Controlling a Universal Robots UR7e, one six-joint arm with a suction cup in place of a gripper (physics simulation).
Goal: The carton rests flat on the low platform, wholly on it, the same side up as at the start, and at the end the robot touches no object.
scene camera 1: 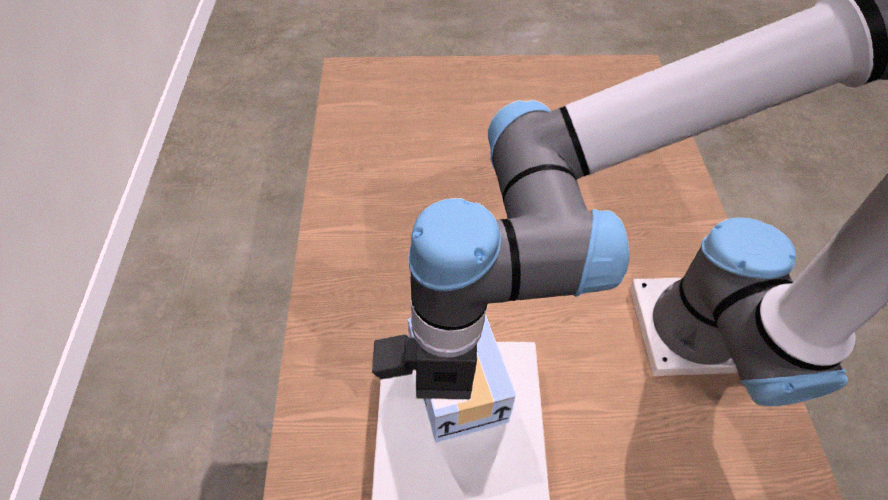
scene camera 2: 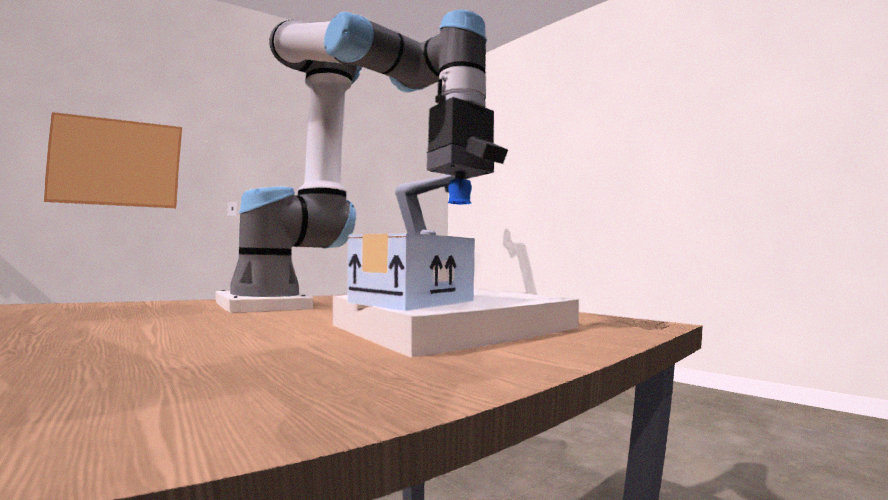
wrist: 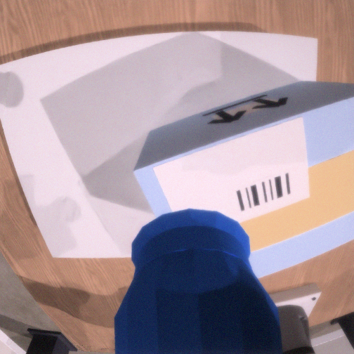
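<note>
A light blue carton with yellow tape rests on the low white platform. It looks level, with its printed arrows pointing up in the scene camera 2 view. One lower corner is very close to the platform's edge; I cannot tell if it overhangs. My gripper, a blue suction cup, is open and hangs apart above the carton, with a visible gap. In the scene camera 1 view the cup is hidden under the black tool body, which also covers part of the carton.
The wooden table carries the platform and the robot's white base plate. A grey bent shape shows above the carton, passing behind the cup; I cannot tell what it is. A brown board is on the wall.
</note>
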